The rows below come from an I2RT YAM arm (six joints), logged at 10 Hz.
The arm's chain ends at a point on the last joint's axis. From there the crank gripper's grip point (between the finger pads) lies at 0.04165 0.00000 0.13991 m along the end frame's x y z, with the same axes.
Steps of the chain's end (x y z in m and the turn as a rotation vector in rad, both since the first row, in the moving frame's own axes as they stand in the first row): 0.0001, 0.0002, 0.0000, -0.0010, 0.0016, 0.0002; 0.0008, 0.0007, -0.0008, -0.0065, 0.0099, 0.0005; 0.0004, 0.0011, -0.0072, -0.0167, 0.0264, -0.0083; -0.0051, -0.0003, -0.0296, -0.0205, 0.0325, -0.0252; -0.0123, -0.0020, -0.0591, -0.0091, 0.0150, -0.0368; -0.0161, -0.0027, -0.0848, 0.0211, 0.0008, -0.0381
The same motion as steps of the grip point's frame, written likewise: 0.0003, 0.0003, -0.0001, -0.0010, 0.0016, 0.0002; 0.0022, 0.0016, -0.0012, -0.0065, 0.0099, 0.0005; 0.0041, 0.0031, -0.0084, -0.0167, 0.0264, -0.0083; -0.0006, 0.0014, -0.0310, -0.0205, 0.0325, -0.0252; -0.0102, -0.0023, -0.0597, -0.0091, 0.0150, -0.0368; -0.0161, -0.0072, -0.0849, 0.0211, 0.0008, -0.0381
